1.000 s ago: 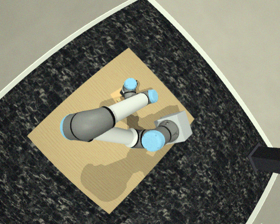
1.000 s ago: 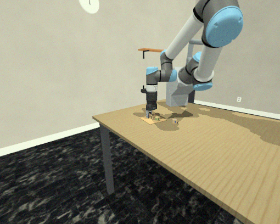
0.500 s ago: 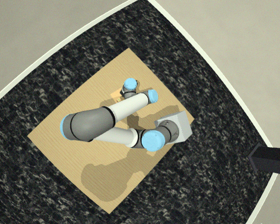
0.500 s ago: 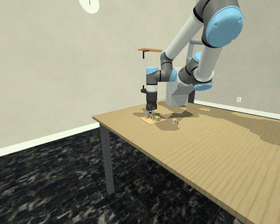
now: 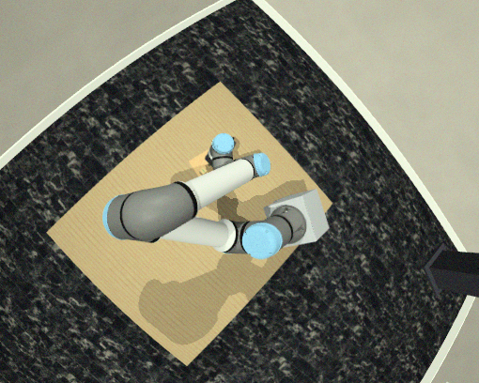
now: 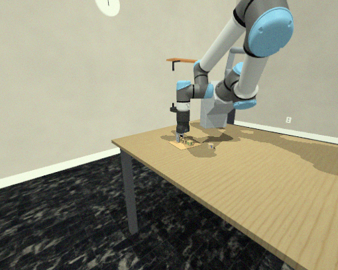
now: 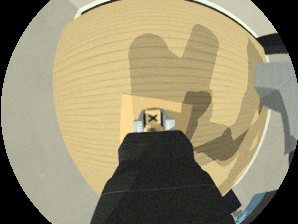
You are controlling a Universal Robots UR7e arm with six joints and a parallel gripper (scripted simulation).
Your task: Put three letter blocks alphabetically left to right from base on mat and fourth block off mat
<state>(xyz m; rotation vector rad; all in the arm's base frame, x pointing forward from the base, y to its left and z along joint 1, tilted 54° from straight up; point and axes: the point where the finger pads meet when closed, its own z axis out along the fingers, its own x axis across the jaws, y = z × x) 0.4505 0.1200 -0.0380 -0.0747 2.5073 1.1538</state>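
Right now my hand is 40 mm to the right of the mat, 20 mm above it and 10 mm past it.
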